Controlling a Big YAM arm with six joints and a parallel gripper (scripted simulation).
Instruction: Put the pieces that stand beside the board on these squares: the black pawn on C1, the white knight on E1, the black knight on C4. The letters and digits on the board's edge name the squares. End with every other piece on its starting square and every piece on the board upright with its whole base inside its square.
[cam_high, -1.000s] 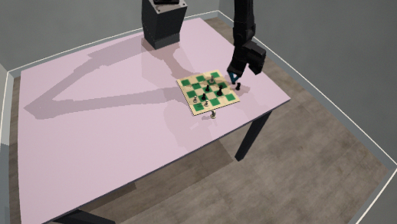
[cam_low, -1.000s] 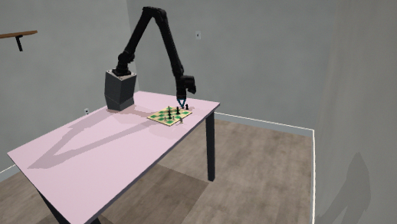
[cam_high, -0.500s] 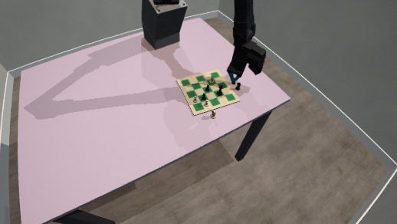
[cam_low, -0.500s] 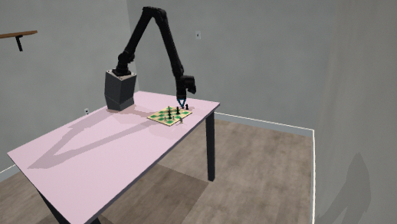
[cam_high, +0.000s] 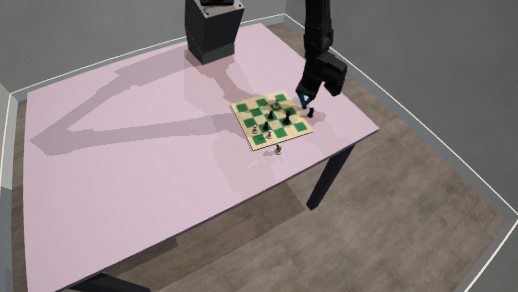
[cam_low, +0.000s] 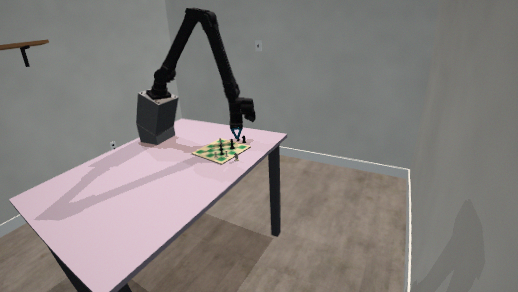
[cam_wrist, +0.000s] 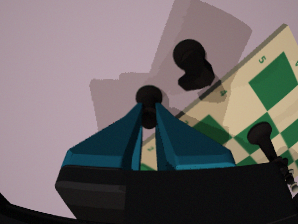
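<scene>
The black knight lies 40 mm ahead of my hand, 10 mm to the left of it and 10 mm below it. Round my hand: white knight (160 mm to the right, 160 mm ahead, 10 mm below); then chessboard (130 mm to the right, 20 mm below, 20 mm ahead).
</scene>
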